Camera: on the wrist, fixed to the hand. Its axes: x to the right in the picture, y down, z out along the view.
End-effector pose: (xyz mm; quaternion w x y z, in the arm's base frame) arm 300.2 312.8 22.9 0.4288 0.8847 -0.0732 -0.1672
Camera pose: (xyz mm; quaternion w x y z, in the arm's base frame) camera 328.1 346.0 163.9 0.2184 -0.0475 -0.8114 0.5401
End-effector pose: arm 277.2 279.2 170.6 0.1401 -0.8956 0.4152 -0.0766
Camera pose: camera 172.5 214.1 251.7 0.0130 -0.3975 -0.9170 -0.0295
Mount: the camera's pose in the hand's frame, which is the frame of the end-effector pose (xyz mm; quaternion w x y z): -15.9 90.2 -115.7 0.0207 -0.0384 0.1379 0.9895
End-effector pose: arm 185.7 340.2 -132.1 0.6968 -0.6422 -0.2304 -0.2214
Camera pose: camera 231.8 232.0 -221.2 0.2406 -0.2375 0.7352 0.5875
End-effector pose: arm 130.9 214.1 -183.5 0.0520 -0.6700 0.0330 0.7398
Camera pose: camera 235.8 110.4 -181.1 0.7612 0.0852 -0.6424 0.0244
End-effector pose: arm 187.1 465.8 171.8 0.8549 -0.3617 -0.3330 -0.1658
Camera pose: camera 274.9 443.8 55.3 0.2138 -0.3469 0.4752 0.7798
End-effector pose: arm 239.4 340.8 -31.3 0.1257 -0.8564 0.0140 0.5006
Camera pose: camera 316.8 225.3 18.3 0.5275 0.0777 -0.8458 -0.0172
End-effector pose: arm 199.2 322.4 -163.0 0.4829 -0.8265 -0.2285 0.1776
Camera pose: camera 264.1 192.0 -186.7 0.1660 0.2862 -0.8728 -0.3587
